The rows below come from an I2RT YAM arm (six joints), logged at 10 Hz.
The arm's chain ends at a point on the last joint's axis. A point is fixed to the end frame.
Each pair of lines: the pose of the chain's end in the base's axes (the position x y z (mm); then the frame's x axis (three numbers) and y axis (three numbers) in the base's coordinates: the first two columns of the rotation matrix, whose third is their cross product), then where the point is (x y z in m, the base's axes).
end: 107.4 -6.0 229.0 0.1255 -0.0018 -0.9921 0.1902 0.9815 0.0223
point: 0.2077 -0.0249 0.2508
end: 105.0 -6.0 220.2 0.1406 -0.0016 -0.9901 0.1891 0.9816 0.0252
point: 0.2050 -0.0248 0.2435
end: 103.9 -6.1 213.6 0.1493 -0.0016 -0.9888 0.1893 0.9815 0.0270
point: 0.2037 -0.0250 0.2378
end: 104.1 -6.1 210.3 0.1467 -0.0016 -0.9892 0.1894 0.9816 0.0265
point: 0.2039 -0.0250 0.2342
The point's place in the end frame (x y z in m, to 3 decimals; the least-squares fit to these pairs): -0.009 0.001 0.104
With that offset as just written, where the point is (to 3 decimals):
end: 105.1 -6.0 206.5 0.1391 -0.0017 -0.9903 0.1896 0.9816 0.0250
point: 0.205 -0.025 0.230
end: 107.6 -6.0 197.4 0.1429 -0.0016 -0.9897 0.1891 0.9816 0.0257
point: 0.208 -0.025 0.221
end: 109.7 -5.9 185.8 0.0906 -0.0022 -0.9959 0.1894 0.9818 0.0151
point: 0.211 -0.025 0.204
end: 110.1 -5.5 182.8 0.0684 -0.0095 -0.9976 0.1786 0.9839 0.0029
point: 0.212 -0.023 0.199
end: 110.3 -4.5 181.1 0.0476 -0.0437 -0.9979 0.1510 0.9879 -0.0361
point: 0.213 -0.019 0.196
